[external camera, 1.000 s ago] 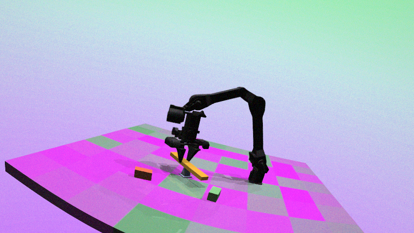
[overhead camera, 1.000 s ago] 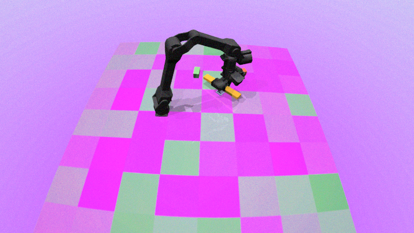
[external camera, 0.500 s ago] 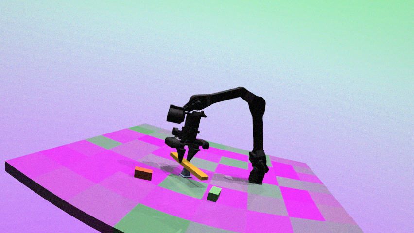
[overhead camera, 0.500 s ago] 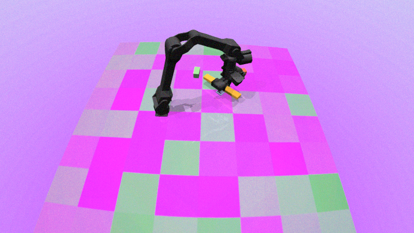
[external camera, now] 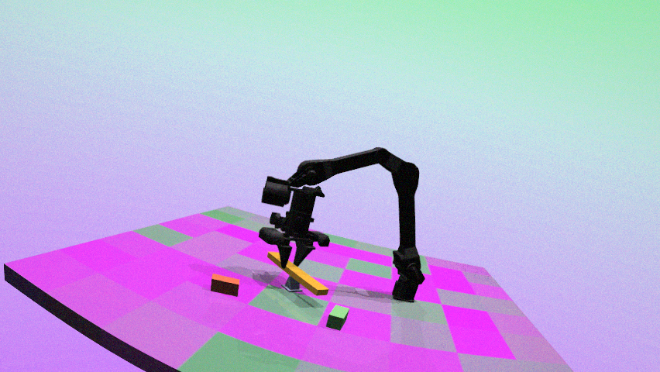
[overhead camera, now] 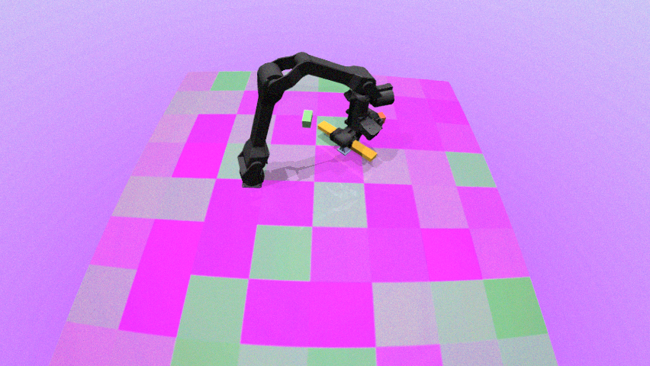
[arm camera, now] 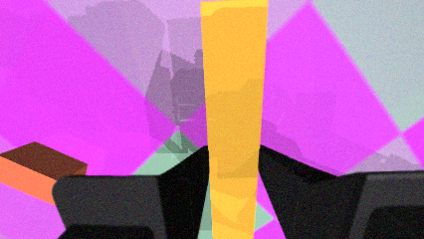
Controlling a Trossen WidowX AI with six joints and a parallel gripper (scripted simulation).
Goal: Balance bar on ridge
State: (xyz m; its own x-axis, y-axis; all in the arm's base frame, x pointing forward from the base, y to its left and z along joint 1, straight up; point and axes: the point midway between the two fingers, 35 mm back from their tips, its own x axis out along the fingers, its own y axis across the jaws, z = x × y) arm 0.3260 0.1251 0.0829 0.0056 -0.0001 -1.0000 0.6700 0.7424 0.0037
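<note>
Right now my gripper tip is 20 mm past the bar and 20 mm to the right of it. Round my gripper tip: orange block: 110 mm ahead, 180 mm to the left, 30 mm below; green block: 160 mm behind, 160 mm to the left, 30 mm below.
</note>
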